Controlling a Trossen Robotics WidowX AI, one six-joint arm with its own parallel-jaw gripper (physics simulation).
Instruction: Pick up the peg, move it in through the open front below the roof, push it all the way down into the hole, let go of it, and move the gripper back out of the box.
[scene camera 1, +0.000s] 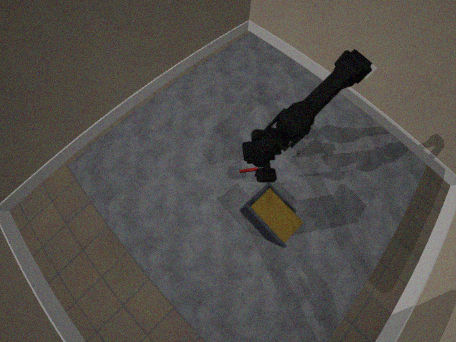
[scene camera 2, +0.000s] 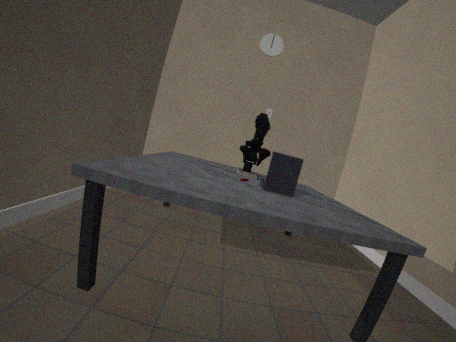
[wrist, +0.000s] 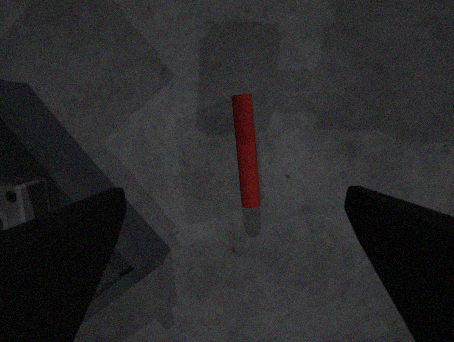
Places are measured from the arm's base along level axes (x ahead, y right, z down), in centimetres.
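Pixels of known places: gripper, between the fingertips: (scene camera 2: 250, 164) (wrist: 237, 197); arm's base, origin of its link: (scene camera 2: 246, 171).
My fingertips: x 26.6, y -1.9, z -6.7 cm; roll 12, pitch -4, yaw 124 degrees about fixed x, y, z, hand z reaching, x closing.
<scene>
For each thing: its top centre in the pictures, then the offset to it from my fingertips. "*": a spot on its surface instead. Level surfaces: height alone.
- red peg, centre of its top: (wrist: 246, 153) (scene camera 1: 248, 169) (scene camera 2: 244, 178) dy +0.9, dx +0.3, dz +8.6 cm
- yellow roof, centre of its top: (scene camera 1: 284, 206) (scene camera 2: 285, 155) dy -17.2, dx +4.9, dz -10.2 cm
- light grey block, a spot on its surface: (wrist: 26, 200) * dy -13.4, dx +6.3, dz +6.7 cm
- grey table, height of its surface: dz +10.0 cm
The red peg (scene camera 1: 248, 170) (scene camera 2: 244, 179) (wrist: 246, 152) lies on the grey table near the box. My gripper (wrist: 237, 197) is wide open and empty above the table; in the wrist view the peg shows between and beyond the two spread fingertips, touching neither. The box has a yellow roof (scene camera 1: 276, 215) and dark blue-grey walls (scene camera 2: 283, 174) (wrist: 75, 150). At the left of the wrist view, a light grey block (wrist: 26, 200) with a dark round hole shows inside the box, partly behind the left finger.
The grey table (scene camera 1: 165, 150) (scene camera 2: 175, 182) carries the arm, the box and the peg. The box stands close beside the gripper, and in the wrist view its corner lies behind the left finger. Shadows of the arm and the box fall on the table.
</scene>
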